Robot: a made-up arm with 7 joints.
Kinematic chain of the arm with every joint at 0, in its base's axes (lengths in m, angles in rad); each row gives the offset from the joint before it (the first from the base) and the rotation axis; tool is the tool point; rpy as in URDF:
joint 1: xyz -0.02 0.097 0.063 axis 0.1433 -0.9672 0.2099
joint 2: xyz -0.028 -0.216 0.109 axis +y
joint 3: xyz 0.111 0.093 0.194 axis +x
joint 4: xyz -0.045 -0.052 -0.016 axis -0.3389 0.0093 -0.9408
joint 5: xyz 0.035 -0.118 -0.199 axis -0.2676 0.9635 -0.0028
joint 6: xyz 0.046 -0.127 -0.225 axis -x
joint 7: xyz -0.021 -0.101 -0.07 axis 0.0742 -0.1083 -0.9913
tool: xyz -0.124 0.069 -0.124 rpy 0 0 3.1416
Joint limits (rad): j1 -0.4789..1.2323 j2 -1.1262..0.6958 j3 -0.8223..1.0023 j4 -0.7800..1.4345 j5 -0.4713..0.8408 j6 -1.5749..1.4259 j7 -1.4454..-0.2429
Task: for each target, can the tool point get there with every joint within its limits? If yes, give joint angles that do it. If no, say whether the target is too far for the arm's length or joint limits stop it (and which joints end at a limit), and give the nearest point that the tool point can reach.
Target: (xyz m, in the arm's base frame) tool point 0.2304 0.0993 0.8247
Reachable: no: joint limits stop it (at a limit: joint 2, joint 5, joint 7) | nearest point 0.1890 0.0832 0.6952 | short by 0.137 m
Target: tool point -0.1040 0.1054 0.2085
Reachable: no: joint limits stop it (at a limit: joint 1, joint 4, joint 5, joint 6, joint 7) | nearest point -0.2036 0.1428 0.2392 | short by 0.111 m
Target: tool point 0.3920 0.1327 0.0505
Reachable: yes | joints 0.9131 -0.3971 0.4534 0.2102 -0.3306 -0.8659 -0.5957
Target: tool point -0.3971 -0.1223 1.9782
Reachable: no: too far | nearest point -0.1537 -0.2221 0.8131 | short by 1.194 m
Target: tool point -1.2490 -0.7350 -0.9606
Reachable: no: too far | nearest point -0.4846 -0.4593 -0.3034 | short by 1.045 m
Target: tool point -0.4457 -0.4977 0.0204
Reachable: yes | joints 0.1845 -0.7326 -0.5261 0.6866 0.3784 1.0906 -0.8366
